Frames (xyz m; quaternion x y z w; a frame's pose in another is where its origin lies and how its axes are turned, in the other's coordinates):
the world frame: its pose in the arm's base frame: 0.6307 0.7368 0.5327 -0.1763 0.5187 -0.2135 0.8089
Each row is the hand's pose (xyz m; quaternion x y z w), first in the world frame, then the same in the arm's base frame.
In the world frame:
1: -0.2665 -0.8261 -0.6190 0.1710 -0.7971 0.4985 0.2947
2: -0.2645 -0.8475 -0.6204 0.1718 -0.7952 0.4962 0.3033
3: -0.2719 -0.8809 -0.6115 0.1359 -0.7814 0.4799 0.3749
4: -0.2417 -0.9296 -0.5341 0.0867 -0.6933 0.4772 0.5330
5: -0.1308 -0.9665 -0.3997 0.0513 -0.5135 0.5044 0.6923
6: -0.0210 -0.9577 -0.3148 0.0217 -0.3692 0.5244 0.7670
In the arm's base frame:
1: -0.1684 0.1387 0.9074 0.1748 -0.4405 0.3922 0.7884
2: -0.1724 0.1194 0.9161 0.1731 -0.4351 0.3877 0.7940
3: -0.1724 0.0956 0.9423 0.1259 -0.3820 0.3754 0.8350
4: -0.0984 0.0434 0.9748 0.0757 -0.2187 0.3495 0.9079
5: 0.0597 -0.0379 0.9625 0.0714 0.0217 0.3241 0.9431
6: 0.1794 -0.0830 0.9082 0.0755 0.1870 0.3143 0.9277

